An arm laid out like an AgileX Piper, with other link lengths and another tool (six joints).
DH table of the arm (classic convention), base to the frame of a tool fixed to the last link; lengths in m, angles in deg. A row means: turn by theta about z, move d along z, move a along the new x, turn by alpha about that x. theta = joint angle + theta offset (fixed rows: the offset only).
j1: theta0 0, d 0.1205, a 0, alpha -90
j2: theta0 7.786, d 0, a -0.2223, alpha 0
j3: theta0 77.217, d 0, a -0.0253, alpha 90
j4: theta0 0, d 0.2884, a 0, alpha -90
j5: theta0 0, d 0, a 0, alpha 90
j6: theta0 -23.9, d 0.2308, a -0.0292, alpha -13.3
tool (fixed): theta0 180, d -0.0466, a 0, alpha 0
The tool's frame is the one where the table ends.
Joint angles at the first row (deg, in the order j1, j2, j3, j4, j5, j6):
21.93 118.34 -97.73 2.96 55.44 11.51
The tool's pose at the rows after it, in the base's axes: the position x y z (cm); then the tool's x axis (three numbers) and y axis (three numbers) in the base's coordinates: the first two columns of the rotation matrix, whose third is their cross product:
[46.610, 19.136, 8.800, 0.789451, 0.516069, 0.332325, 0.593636, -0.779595, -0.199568]
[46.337, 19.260, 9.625, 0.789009, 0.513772, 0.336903, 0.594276, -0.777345, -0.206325]
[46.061, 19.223, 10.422, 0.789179, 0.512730, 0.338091, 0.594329, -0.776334, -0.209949]
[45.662, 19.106, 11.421, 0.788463, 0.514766, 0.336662, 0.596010, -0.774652, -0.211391]
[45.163, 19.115, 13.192, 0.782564, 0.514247, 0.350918, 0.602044, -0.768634, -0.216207]
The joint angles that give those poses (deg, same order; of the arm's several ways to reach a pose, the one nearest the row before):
21.93 117.48 -97.72 3.19 56.02 11.51
22.04 116.38 -97.72 3.66 56.92 11.51
22.04 115.28 -97.73 3.88 58.00 11.51
22.04 113.85 -97.72 3.94 59.54 11.44
22.04 111.51 -97.73 4.55 61.12 11.13

